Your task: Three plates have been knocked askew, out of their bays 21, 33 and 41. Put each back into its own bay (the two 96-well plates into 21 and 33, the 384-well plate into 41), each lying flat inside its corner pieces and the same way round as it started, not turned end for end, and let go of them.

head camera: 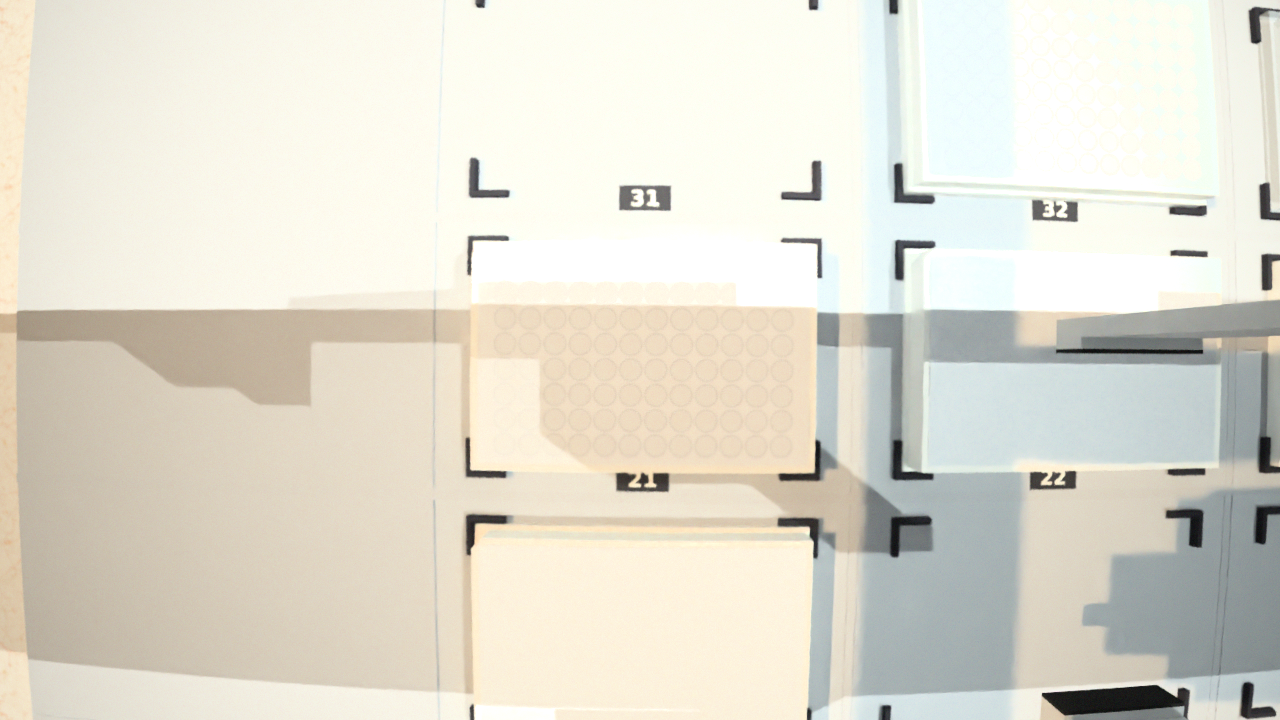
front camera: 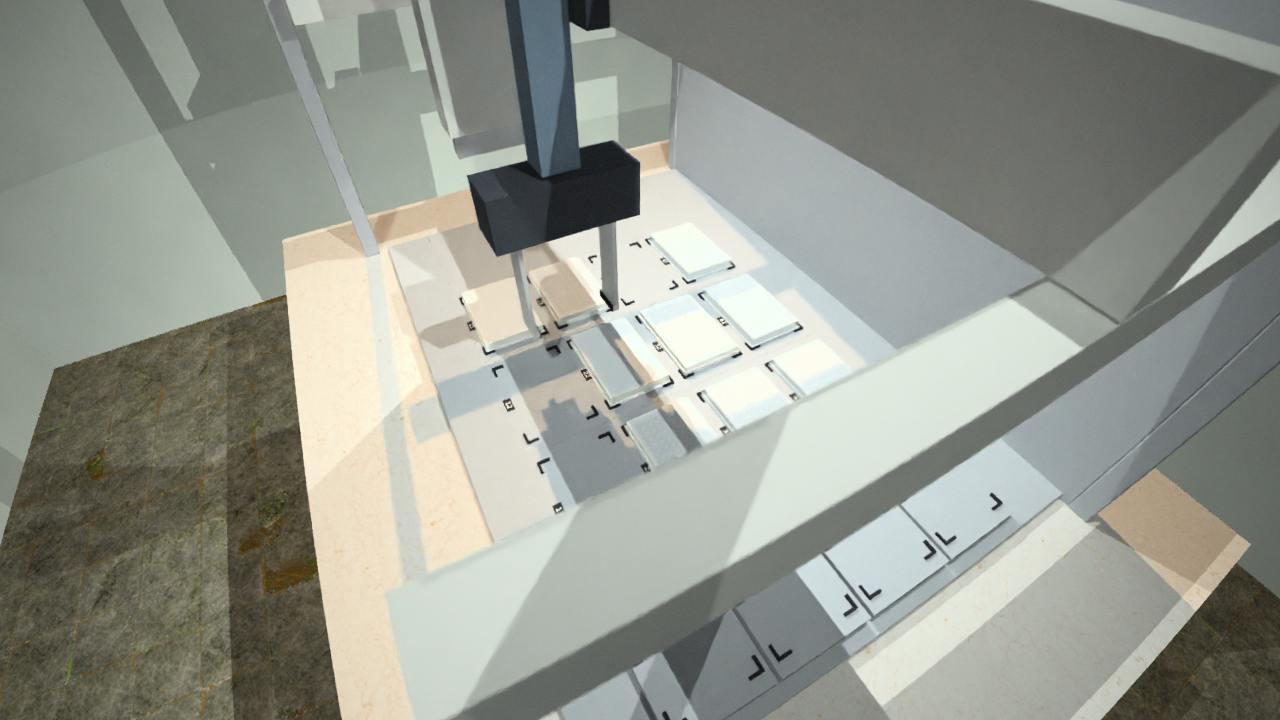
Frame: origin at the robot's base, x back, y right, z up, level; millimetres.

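Where they show: gripper, fingertip midpoint: (head camera: 1111, 524) (front camera: 571, 315); robot's base, link origin: (front camera: 461, 300).
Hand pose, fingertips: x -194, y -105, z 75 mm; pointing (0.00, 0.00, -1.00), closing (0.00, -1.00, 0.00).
Things, the pixels of their top centre, and the offset from my fingertips. "pt": a spot on its surface instead.
- bay 21, surface spot: (head camera: 626, 385) (front camera: 561, 285) pt dz -61, dx +136, dy -35 mm
- bay 33, surface spot: (front camera: 744, 394) pt dz -61, dx -169, dy -150 mm
- bay 41, surface spot: (front camera: 690, 248) pt dz -61, dx +124, dy -257 mm
- bay 11, surface spot: (head camera: 642, 617) (front camera: 508, 305) pt dz -61, dx +129, dy +49 mm
- bay 22, surface spot: (head camera: 1069, 411) (front camera: 603, 357) pt dz -61, dx -30, dy -26 mm
- bay 32, surface spot: (head camera: 1056, 98) (front camera: 680, 326) pt dz -61, dx -26, dy -145 mm
- bay 42, surface spot: (front camera: 750, 308) pt dz -61, dx -43, dy -253 mm
The 96-well plate in bay 21 (front camera: 565, 292) (head camera: 626, 385) lies flat and looks square with its corner pieces in the head view; glare blurs its upper edge. The plate in bay 33 (front camera: 744, 394) shows in the front view behind the frame beam, which hides its near edge. The plate in bay 41 (front camera: 690, 248) lies at the back right of the front view, apparently between its corner pieces; bay 41 does not show in the head view. My gripper (front camera: 572, 318) (head camera: 1118, 523) is open, raised above the deck by bays 12 and 22, its two jaws wide apart with no plate between.
Plates stand in bay 11 (front camera: 499, 314) (head camera: 642, 617), bay 22 (front camera: 615, 360) (head camera: 1069, 411), bay 32 (front camera: 687, 331) (head camera: 1056, 98) and bay 42 (front camera: 750, 308). A pale frame beam (front camera: 716, 501) crosses the front view. The parked pipetting stage (front camera: 474, 80) stands behind the gripper column.
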